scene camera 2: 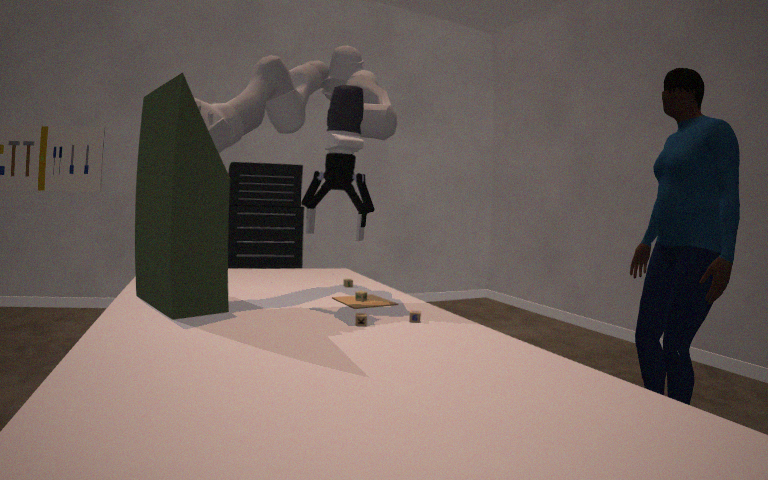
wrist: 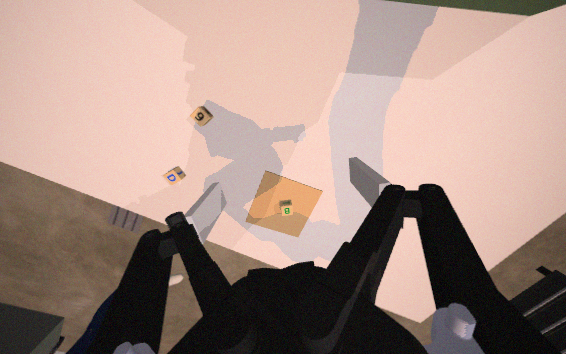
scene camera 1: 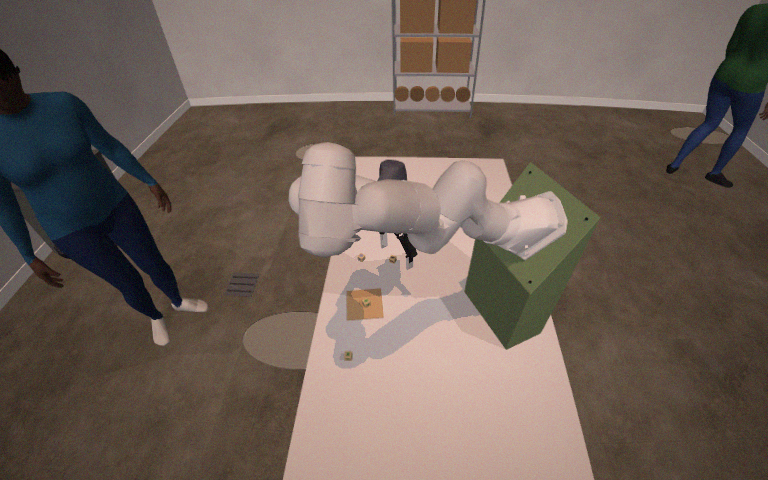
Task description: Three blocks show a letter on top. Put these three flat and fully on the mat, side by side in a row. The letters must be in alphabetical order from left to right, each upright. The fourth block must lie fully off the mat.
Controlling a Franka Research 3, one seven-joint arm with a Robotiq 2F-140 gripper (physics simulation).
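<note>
The gripper (scene camera 1: 397, 251) (scene camera 2: 335, 234) (wrist: 286, 180) is open and empty, high above the table. An orange mat (scene camera 1: 353, 314) (scene camera 2: 380, 303) (wrist: 309, 200) bears a block (scene camera 1: 366, 302) (scene camera 2: 361, 296) (wrist: 286, 208) whose green top character looks like a B. Off the mat, one block (scene camera 1: 392, 258) (scene camera 2: 361, 320) (wrist: 201, 116) shows a black 9 or 6 on top and an X on a side. Another block (scene camera 1: 361, 257) (scene camera 2: 415, 316) (wrist: 173, 175) off the mat shows a blue D. A block (scene camera 1: 347, 355) (scene camera 2: 348, 283) with a green, unreadable top lies beyond the mat from these two; it does not show in the wrist view.
A tall green pedestal (scene camera 1: 509, 308) (scene camera 2: 181, 226) carries the arm on the white table (scene camera 1: 453, 407) (scene camera 2: 283, 407). A person in blue (scene camera 1: 73, 164) (scene camera 2: 696, 186) stands beside the table. A dark tool cabinet (scene camera 2: 266, 226) stands behind it. The arm's shadow crosses the mat.
</note>
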